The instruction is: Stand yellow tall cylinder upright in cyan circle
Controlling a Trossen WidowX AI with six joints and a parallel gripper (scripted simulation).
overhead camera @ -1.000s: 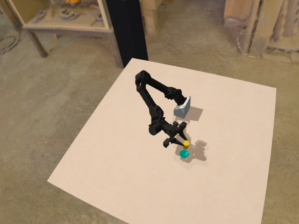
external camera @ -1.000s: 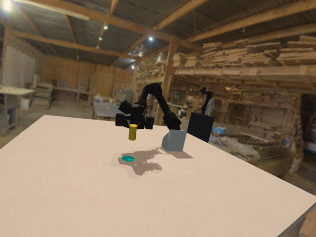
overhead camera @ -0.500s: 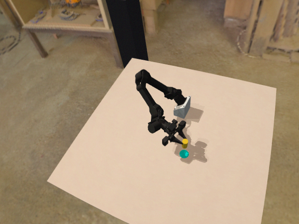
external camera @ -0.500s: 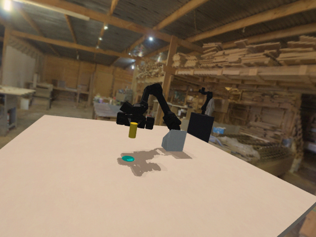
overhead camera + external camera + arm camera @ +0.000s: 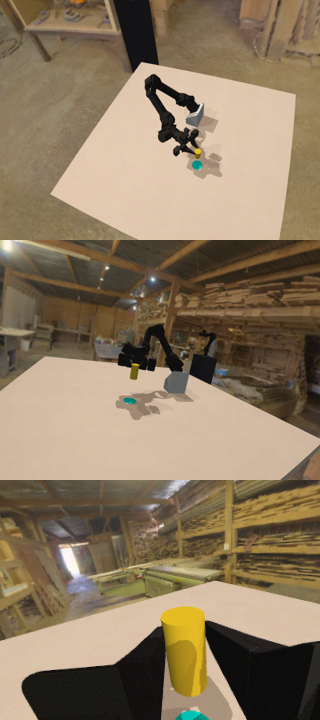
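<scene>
Now: gripper tip 160 mm above the cyan circle. Round my gripper tip: yellow tall cylinder 20 mm below.
</scene>
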